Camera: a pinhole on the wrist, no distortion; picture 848 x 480 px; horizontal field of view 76.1 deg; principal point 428.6 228.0 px. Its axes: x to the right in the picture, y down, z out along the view. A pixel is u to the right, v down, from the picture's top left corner.
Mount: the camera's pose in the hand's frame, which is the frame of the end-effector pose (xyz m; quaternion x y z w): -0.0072 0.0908 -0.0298 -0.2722 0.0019 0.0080 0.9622
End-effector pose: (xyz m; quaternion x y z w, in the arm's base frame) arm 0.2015 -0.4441 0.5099 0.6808 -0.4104 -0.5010 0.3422
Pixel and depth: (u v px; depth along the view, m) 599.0 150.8 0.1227
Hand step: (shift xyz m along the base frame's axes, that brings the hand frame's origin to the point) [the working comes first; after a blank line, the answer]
In the camera's frame: 0.0386 -0.0175 0.1227

-0.1058 -0.0934 0.0887
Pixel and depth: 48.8 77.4 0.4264
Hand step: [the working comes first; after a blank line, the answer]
In the camera's frame: -0.2989 -0.1185 0.4264

-0.4774 0.1631 0.2005
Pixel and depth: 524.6 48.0 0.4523
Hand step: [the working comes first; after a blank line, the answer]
In the camera's frame: 0.0802 -0.1503 0.4523

-0.4488 -0.1776 0.0317
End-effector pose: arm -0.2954 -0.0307 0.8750 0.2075 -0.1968 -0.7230 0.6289
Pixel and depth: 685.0 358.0 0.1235
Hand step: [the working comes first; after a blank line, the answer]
In the camera's frame: 0.0585 0.0296 0.1235

0.1115 -0.0727 0.1461
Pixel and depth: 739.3 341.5 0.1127
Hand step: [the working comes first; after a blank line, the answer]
In the camera's frame: 0.0646 0.0236 0.1127

0.1052 -0.0777 0.1348
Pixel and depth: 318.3 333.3 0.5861
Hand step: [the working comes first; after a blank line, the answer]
In the camera's frame: -0.1193 0.1139 0.5861

0.1991 0.0725 0.6193
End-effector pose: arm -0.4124 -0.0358 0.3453 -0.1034 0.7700 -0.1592 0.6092
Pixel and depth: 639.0 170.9 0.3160
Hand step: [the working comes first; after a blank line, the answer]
In the camera's frame: 0.1227 -0.0333 0.3160

0.2290 0.1418 -0.2431
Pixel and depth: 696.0 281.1 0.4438
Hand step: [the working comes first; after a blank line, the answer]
In the camera's frame: 0.2191 0.0435 0.4438

0.2771 0.2243 -0.3928
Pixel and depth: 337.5 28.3 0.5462
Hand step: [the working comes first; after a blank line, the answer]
In the camera's frame: -0.0919 -0.2014 0.5462

0.5558 0.1588 -0.1009
